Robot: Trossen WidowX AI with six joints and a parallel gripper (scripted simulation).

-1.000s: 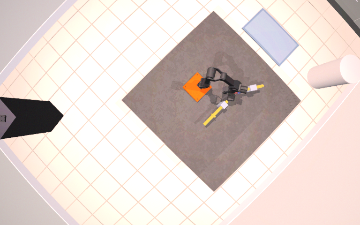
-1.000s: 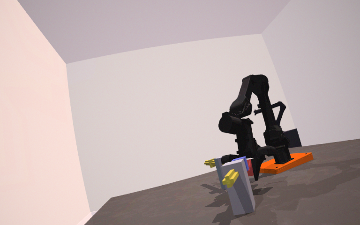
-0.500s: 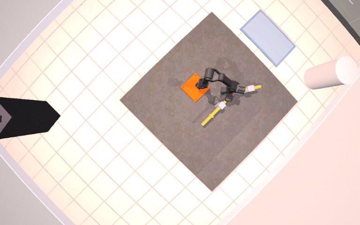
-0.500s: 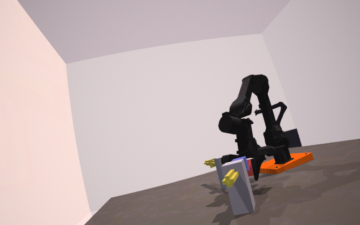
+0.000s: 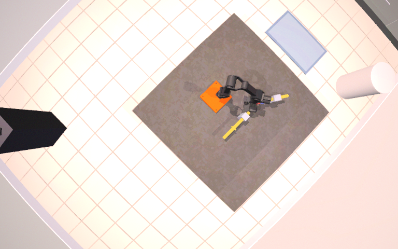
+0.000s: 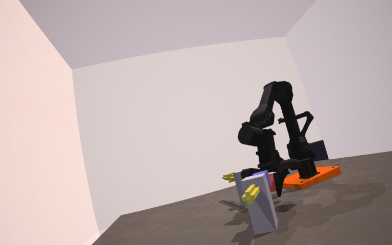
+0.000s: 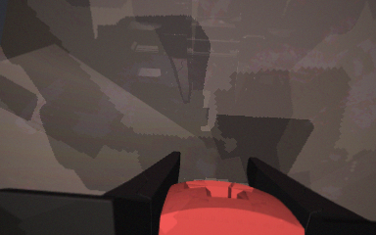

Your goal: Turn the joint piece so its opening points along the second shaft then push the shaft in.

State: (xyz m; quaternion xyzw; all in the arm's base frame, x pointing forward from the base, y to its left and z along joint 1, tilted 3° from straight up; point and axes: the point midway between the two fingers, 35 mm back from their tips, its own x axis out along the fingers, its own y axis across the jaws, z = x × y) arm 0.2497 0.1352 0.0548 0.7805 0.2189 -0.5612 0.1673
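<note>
Right now the red joint piece is 5 cm above my gripper tip.
</note>
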